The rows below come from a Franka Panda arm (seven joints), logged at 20 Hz.
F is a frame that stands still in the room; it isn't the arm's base.
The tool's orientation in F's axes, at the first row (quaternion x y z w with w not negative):
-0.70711, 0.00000, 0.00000, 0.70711
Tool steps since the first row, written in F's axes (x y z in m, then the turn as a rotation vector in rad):
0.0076, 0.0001, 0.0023, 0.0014, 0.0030, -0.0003
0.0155, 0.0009, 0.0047, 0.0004, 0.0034, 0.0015
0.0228, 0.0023, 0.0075, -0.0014, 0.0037, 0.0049
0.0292, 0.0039, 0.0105, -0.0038, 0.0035, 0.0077
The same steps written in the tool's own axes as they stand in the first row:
0.0076, -0.0023, 0.0001, 0.0014, 0.0003, 0.0030
0.0155, -0.0047, 0.0009, 0.0004, -0.0015, 0.0034
0.0228, -0.0075, 0.0023, -0.0014, -0.0049, 0.0037
0.0292, -0.0105, 0.0039, -0.0038, -0.0077, 0.0035

